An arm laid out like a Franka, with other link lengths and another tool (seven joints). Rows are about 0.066 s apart.
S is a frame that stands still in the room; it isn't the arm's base.
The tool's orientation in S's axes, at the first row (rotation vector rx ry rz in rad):
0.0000 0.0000 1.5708
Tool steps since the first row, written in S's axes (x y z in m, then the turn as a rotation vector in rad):
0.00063 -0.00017 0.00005 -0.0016 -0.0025 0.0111
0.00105 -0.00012 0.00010 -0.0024 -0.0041 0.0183
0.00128 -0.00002 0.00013 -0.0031 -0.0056 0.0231
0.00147 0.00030 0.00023 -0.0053 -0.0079 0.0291
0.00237 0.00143 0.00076 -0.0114 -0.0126 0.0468
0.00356 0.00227 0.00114 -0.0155 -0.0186 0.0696
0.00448 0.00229 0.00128 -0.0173 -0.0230 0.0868
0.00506 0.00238 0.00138 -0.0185 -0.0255 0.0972
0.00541 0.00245 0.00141 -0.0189 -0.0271 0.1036
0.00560 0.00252 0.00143 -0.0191 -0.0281 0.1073
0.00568 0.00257 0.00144 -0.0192 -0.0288 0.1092
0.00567 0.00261 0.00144 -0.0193 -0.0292 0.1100
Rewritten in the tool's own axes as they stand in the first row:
-0.00017 -0.00063 0.00005 -0.0025 0.0016 0.0111
-0.00012 -0.00105 0.00010 -0.0041 0.0024 0.0183
-0.00002 -0.00128 0.00013 -0.0056 0.0031 0.0231
0.00030 -0.00147 0.00023 -0.0079 0.0053 0.0291
0.00143 -0.00237 0.00076 -0.0126 0.0114 0.0468
0.00227 -0.00356 0.00114 -0.0186 0.0155 0.0696
0.00229 -0.00448 0.00128 -0.0230 0.0173 0.0868
0.00238 -0.00506 0.00138 -0.0255 0.0185 0.0972
0.00245 -0.00541 0.00141 -0.0271 0.0189 0.1036
0.00252 -0.00560 0.00143 -0.0281 0.0191 0.1073
0.00257 -0.00568 0.00144 -0.0288 0.0192 0.1092
0.00261 -0.00567 0.00144 -0.0292 0.0193 0.1100

